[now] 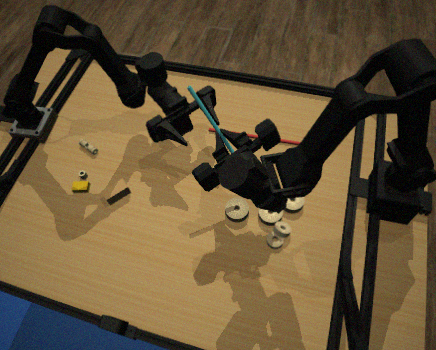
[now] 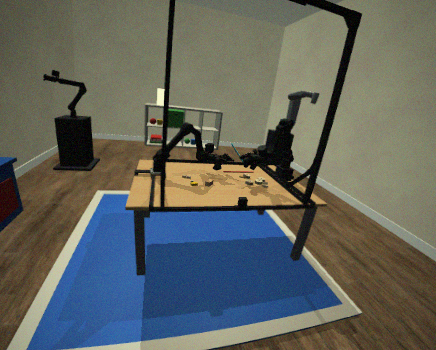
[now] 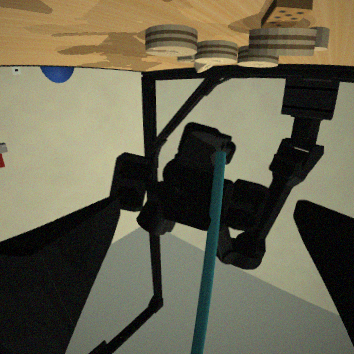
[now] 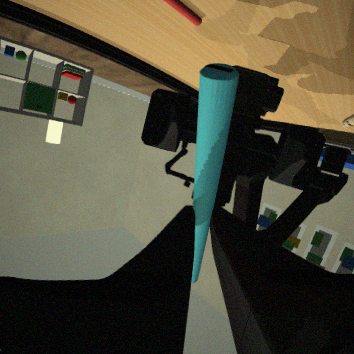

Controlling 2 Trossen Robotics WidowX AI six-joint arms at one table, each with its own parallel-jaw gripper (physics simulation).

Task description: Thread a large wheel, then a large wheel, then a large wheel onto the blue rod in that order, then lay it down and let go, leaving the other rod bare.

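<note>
The blue rod is tilted up above the table, with no wheel on its visible length. My right gripper is shut on it near its lower end. My left gripper is open and empty; the rod's upper part passes in front of its opening, apart from both fingers. The red rod lies bare on the table. Large wheels lie flat, two partly hidden by my right arm.
Two smaller wheels lie beside the large ones. A domino block shows near wheels. A yellow block, a small nut, a pale cylinder piece and a dark block lie at the left.
</note>
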